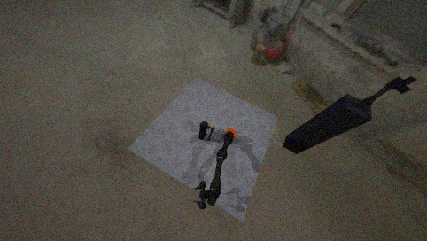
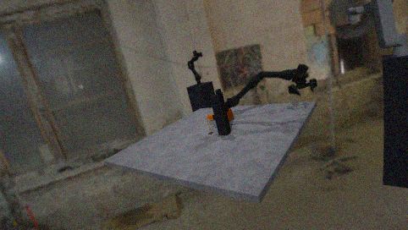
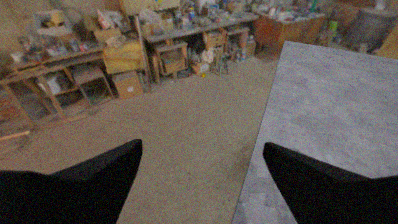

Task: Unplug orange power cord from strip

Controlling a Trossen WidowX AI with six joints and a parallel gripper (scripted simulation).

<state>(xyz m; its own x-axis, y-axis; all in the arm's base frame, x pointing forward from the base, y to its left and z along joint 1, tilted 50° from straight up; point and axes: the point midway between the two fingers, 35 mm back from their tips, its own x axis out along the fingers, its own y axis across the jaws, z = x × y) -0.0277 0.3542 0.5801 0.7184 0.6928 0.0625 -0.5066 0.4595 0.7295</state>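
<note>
My gripper tip is 270 mm short of the orange plug, 600 mm to the left of it and 50 mm above it.
</note>
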